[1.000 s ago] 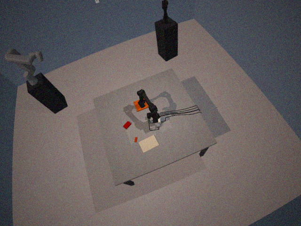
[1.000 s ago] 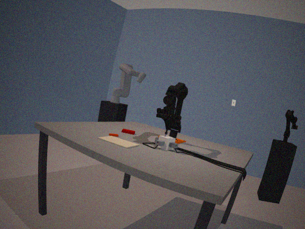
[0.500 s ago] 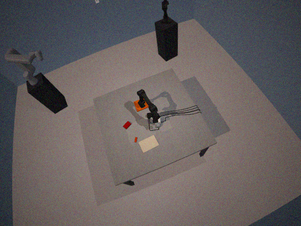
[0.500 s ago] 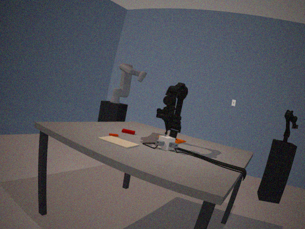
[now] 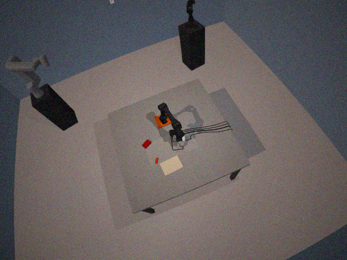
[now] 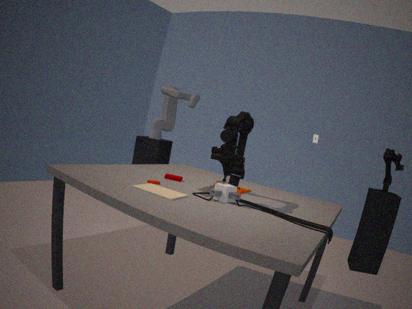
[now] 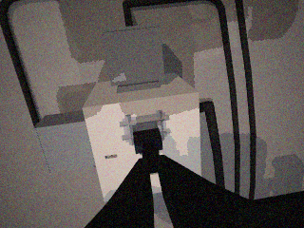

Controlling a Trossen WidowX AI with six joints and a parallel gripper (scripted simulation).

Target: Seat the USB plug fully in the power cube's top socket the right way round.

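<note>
My gripper tip is 2 cm above the black USB plug. From my gripper tip the other things lie so: cream pad 19 cm ahead, 23 cm to the right, 11 cm below; then red block 18 cm behind, 34 cm to the right, 11 cm below; then small orange piece 6 cm ahead, 34 cm to the right, 11 cm below.
</note>
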